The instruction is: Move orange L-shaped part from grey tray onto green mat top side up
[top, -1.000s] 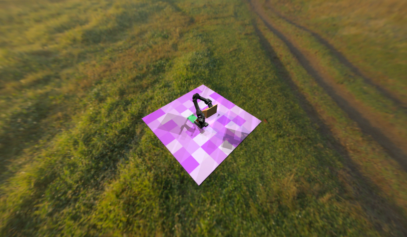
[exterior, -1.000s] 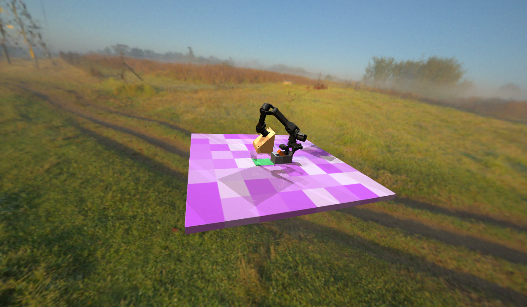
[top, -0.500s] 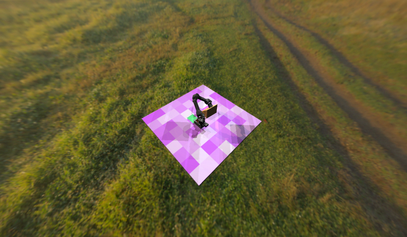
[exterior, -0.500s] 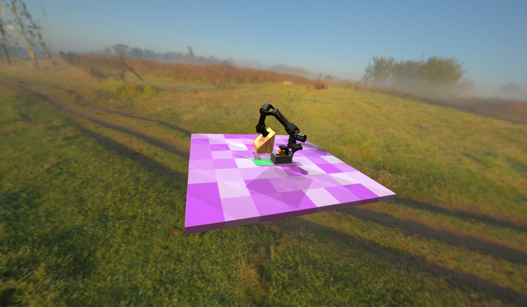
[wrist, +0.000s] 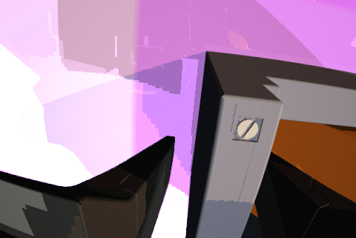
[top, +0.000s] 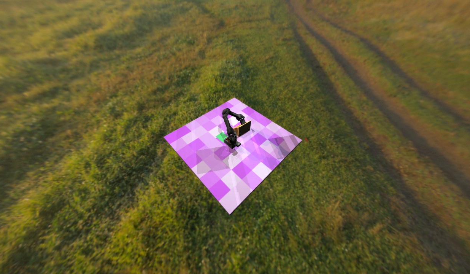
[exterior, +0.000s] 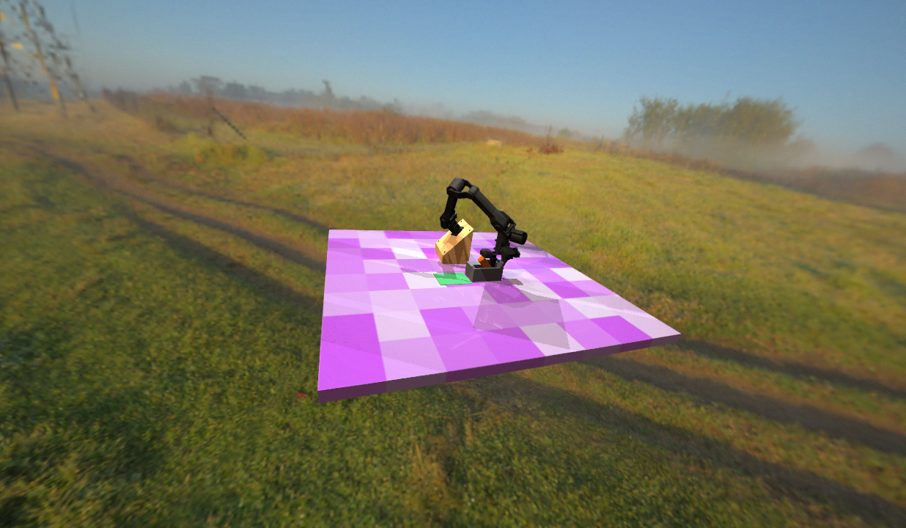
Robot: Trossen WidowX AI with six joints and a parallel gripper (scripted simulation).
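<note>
My gripper tip is now 5 cm to the left of the orange L-shaped part, 1 cm below it and 1 cm past it. Round my gripper tip: green mat (22 cm to the right, 5 cm below, 2 cm behind).
</note>
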